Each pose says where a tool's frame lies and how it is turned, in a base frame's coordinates. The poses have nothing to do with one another.
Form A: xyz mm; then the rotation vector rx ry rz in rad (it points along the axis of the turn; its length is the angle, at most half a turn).
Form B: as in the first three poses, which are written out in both.
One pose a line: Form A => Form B
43 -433 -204 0.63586 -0.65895 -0.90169 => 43 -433 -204 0.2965 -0.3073 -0.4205 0.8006
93 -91 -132 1.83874 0.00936 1.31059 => 93 -91 -132 0.7361 0.0037 0.5247 0.4276
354 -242 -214 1.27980 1.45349 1.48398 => 354 -242 -214 0.4926 0.5594 0.5712 0.3437
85 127 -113 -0.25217 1.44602 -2.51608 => 85 127 -113 -0.0860 0.4932 -0.8581 0.1141
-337 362 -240 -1.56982 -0.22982 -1.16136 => -337 362 -240 -0.6644 -0.0973 -0.4916 0.5544
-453 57 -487 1.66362 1.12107 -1.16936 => -453 57 -487 0.6571 0.4428 -0.4619 0.3984
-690 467 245 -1.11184 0.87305 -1.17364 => -690 467 245 -0.4810 0.3777 -0.5077 0.6069
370 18 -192 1.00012 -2.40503 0.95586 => 370 18 -192 0.3544 -0.8523 0.3387 0.1825
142 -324 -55 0.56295 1.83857 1.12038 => 142 -324 -55 0.2269 0.7410 0.4515 0.4422
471 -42 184 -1.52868 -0.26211 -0.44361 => 471 -42 184 -0.6841 -0.1173 -0.1985 0.6920
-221 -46 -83 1.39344 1.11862 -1.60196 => -221 -46 -83 0.5412 0.4344 -0.6221 0.3624
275 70 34 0.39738 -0.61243 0.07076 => 275 70 34 0.1943 -0.2994 0.0346 0.9335
